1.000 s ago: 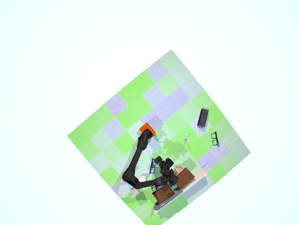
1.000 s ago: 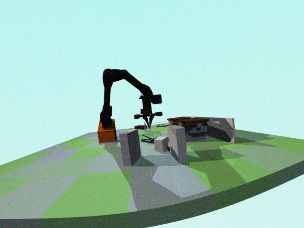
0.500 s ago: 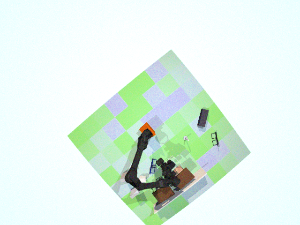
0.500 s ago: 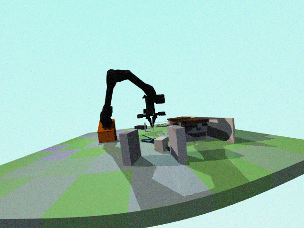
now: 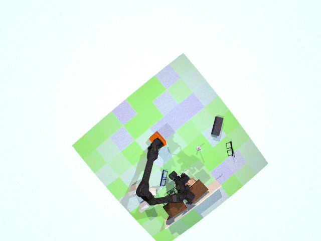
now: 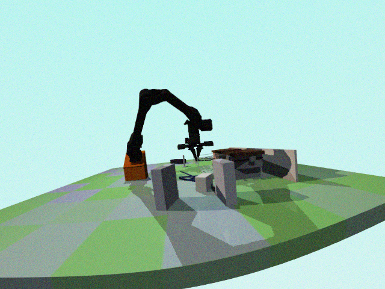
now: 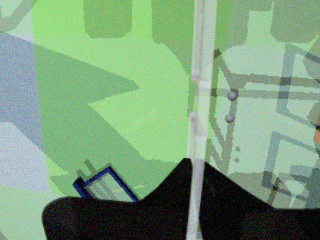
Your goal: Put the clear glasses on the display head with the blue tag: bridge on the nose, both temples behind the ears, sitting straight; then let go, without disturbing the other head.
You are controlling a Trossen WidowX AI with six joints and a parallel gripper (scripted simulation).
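The brown display head is 15 cm ahead of my gripper tip, 4 cm to the left of it and 1 cm below it. Also, from my gripper tip: pale wall 28 cm ahead, 7 cm to the right, 1 cm below; dark box 9 cm behind, 54 cm to the left, 5 cm below; pin stand 5 cm behind, 29 cm to the left, 4 cm below.
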